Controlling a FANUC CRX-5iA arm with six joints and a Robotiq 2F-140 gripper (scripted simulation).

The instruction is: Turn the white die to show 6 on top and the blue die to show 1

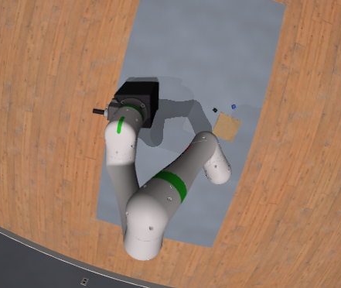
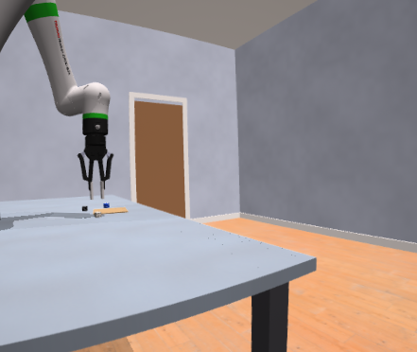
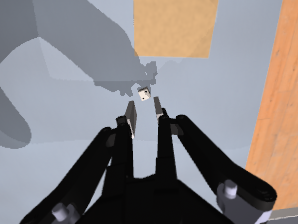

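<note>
My hand is 9 cm above the white die. The rest, counted from my hand: blue die 9 cm ahead, 26 cm to the left, 9 cm below; then black die 1 cm behind, 22 cm to the left, 9 cm below; then tan mat 8 cm ahead, 13 cm to the left, 10 cm below.
</note>
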